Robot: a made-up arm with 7 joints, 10 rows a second.
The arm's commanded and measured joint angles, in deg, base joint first. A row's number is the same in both.
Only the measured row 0 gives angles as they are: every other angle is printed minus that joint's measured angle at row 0.
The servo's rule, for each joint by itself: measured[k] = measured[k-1] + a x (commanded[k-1-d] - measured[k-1]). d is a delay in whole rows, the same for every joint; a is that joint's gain. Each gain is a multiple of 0.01, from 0.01 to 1. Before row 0 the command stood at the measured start. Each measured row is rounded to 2 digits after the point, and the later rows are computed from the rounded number. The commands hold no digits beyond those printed.
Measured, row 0:
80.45, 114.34, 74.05, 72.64, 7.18, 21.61, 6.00
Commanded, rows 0 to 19:
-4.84, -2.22, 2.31, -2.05, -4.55, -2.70, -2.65
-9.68, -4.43, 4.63, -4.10, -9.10, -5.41, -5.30
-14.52, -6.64, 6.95, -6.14, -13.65, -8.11, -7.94
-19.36, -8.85, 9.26, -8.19, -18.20, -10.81, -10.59
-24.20, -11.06, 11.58, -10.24, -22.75, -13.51, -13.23
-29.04, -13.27, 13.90, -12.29, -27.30, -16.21, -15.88
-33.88, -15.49, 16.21, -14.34, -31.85, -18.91, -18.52
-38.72, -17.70, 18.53, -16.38, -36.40, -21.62, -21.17
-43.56, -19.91, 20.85, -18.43, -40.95, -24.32, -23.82
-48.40, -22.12, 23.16, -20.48, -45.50, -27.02, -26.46
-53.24, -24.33, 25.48, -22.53, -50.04, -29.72, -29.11
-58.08, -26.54, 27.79, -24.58, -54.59, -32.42, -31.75
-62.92, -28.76, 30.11, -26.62, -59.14, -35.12, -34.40
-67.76, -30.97, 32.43, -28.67, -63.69, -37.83, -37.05
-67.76, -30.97, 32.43, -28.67, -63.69, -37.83, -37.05
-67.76, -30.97, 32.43, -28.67, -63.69, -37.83, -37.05
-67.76, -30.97, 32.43, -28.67, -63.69, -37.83, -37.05
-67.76, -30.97, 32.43, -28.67, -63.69, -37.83, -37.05
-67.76, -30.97, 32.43, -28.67, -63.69, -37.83, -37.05
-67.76, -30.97, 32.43, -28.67, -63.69, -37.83, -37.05
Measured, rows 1 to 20:
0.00, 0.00, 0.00, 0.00, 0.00, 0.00, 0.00
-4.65, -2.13, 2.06, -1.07, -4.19, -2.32, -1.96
-9.48, -4.34, 4.35, -2.65, -8.71, -4.98, -4.43
-14.32, -6.55, 6.66, -4.46, -13.25, -7.67, -7.03
-19.16, -8.76, 8.97, -6.40, -17.80, -10.37, -9.66
-24.00, -10.97, 11.29, -8.40, -22.35, -13.07, -12.30
-28.84, -13.18, 13.61, -10.42, -26.90, -15.77, -14.95
-33.68, -15.40, 15.92, -12.46, -31.45, -18.47, -17.59
-38.52, -17.61, 18.24, -14.50, -36.00, -21.18, -20.24
-43.36, -19.82, 20.56, -16.54, -40.55, -23.88, -22.89
-48.20, -22.03, 22.87, -18.59, -45.10, -26.58, -25.53
-53.04, -24.24, 25.19, -20.64, -49.64, -29.28, -28.18
-57.88, -26.45, 27.50, -22.69, -54.19, -31.98, -30.82
-62.72, -28.67, 29.82, -24.73, -58.74, -34.68, -33.47
-67.56, -30.88, 32.14, -26.78, -63.29, -37.39, -36.12
-67.75, -30.97, 32.40, -27.76, -63.66, -37.77, -36.81
-67.76, -30.97, 32.43, -28.23, -63.69, -37.82, -36.99
-67.76, -30.97, 32.43, -28.46, -63.69, -37.83, -37.03
-67.76, -30.97, 32.43, -28.57, -63.69, -37.83, -37.04
-67.76, -30.97, 32.43, -28.62, -63.69, -37.83, -37.05
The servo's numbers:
d 1
a 0.96 0.96 0.89 0.52 0.92 0.86 0.74

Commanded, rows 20 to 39:
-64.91, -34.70, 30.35, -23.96, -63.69, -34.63, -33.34
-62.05, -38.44, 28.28, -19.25, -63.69, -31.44, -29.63
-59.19, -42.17, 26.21, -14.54, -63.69, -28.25, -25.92
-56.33, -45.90, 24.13, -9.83, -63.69, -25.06, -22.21
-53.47, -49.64, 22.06, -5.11, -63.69, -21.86, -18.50
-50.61, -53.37, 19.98, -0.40, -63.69, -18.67, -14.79
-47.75, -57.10, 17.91, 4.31, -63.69, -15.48, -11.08
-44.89, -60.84, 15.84, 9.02, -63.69, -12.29, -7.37
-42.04, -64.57, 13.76, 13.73, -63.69, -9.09, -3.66
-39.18, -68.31, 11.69, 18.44, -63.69, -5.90, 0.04
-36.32, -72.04, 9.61, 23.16, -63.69, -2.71, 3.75
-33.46, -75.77, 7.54, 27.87, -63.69, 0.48, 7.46
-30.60, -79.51, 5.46, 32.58, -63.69, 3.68, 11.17
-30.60, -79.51, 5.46, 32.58, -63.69, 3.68, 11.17
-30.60, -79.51, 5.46, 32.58, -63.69, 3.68, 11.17
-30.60, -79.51, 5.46, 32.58, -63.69, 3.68, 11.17
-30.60, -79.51, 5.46, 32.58, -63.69, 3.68, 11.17
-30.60, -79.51, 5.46, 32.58, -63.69, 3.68, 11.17
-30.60, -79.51, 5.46, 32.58, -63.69, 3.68, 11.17
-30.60, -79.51, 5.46, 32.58, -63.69, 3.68, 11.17
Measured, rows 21 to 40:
-67.76, -30.97, 32.43, -28.65, -63.69, -37.83, -37.05
-65.02, -34.55, 30.58, -26.21, -63.69, -35.08, -34.30
-62.17, -38.28, 28.53, -22.59, -63.69, -31.95, -30.84
-59.31, -42.01, 26.47, -18.40, -63.69, -28.77, -27.20
-56.45, -45.74, 24.39, -13.94, -63.69, -25.58, -23.51
-53.59, -49.48, 22.32, -9.35, -63.69, -22.38, -19.80
-50.73, -53.21, 20.24, -4.70, -63.69, -19.19, -16.09
-47.87, -56.94, 18.17, -0.01, -63.69, -16.00, -12.38
-45.01, -60.68, 16.10, 4.69, -63.69, -12.81, -8.67
-42.16, -64.41, 14.02, 9.39, -63.69, -9.61, -4.96
-39.30, -68.15, 11.95, 14.10, -63.69, -6.42, -1.26
-36.44, -71.88, 9.87, 18.81, -63.69, -3.23, 2.45
-33.58, -75.61, 7.80, 23.52, -63.69, -0.04, 6.16
-30.72, -79.35, 5.72, 28.23, -63.69, 3.16, 9.87
-30.60, -79.50, 5.49, 30.49, -63.69, 3.61, 10.83
-30.60, -79.51, 5.46, 31.58, -63.69, 3.67, 11.08
-30.60, -79.51, 5.46, 32.10, -63.69, 3.68, 11.15
-30.60, -79.51, 5.46, 32.35, -63.69, 3.68, 11.16
-30.60, -79.51, 5.46, 32.47, -63.69, 3.68, 11.17
-30.60, -79.51, 5.46, 32.53, -63.69, 3.68, 11.17

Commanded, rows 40 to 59:
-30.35, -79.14, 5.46, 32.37, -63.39, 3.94, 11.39
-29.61, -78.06, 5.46, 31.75, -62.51, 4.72, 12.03
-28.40, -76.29, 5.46, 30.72, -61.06, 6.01, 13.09
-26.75, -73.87, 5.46, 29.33, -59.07, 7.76, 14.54
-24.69, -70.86, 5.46, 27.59, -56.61, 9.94, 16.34
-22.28, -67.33, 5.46, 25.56, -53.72, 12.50, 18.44
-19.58, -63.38, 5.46, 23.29, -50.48, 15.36, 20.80
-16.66, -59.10, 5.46, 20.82, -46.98, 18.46, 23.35
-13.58, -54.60, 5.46, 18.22, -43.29, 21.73, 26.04
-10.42, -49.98, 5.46, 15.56, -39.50, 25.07, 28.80
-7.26, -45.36, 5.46, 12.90, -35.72, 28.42, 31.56
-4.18, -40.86, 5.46, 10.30, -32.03, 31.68, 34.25
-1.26, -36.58, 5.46, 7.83, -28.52, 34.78, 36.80
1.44, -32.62, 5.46, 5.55, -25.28, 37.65, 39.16
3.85, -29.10, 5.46, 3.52, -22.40, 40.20, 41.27
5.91, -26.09, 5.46, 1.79, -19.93, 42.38, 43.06
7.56, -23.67, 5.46, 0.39, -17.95, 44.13, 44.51
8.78, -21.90, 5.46, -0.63, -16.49, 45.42, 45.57
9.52, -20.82, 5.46, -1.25, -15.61, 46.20, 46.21
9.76, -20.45, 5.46, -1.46, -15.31, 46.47, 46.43
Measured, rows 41 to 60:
-30.60, -79.51, 5.46, 32.56, -63.69, 3.68, 11.17
-30.36, -79.15, 5.46, 32.46, -63.41, 3.90, 11.33
-29.64, -78.10, 5.46, 32.09, -62.58, 4.61, 11.85
-28.45, -76.36, 5.46, 31.38, -61.18, 5.81, 12.77
-26.82, -73.97, 5.46, 30.31, -59.24, 7.49, 14.08
-24.78, -70.98, 5.46, 28.90, -56.82, 9.60, 15.75
-22.38, -67.48, 5.46, 27.16, -53.97, 12.09, 17.74
-19.69, -63.54, 5.46, 25.15, -50.76, 14.90, 20.00
-16.78, -59.28, 5.46, 22.90, -47.28, 17.96, 22.48
-13.71, -54.79, 5.46, 20.47, -43.61, 21.20, 25.11
-10.55, -50.17, 5.46, 17.92, -39.83, 24.53, 27.84
-7.39, -45.55, 5.46, 15.31, -36.05, 27.88, 30.59
-4.31, -41.05, 5.46, 12.70, -32.35, 31.15, 33.30
-1.38, -36.76, 5.46, 10.17, -28.83, 34.27, 35.89
1.33, -32.79, 5.46, 7.77, -25.56, 37.18, 38.31
3.75, -29.25, 5.46, 5.56, -22.65, 39.78, 40.50
5.82, -26.22, 5.46, 3.60, -20.15, 42.02, 42.39
7.49, -23.77, 5.46, 1.93, -18.13, 43.83, 43.96
8.73, -21.97, 5.46, 0.60, -16.62, 45.20, 45.15
9.49, -20.87, 5.46, -0.36, -15.69, 46.06, 45.93

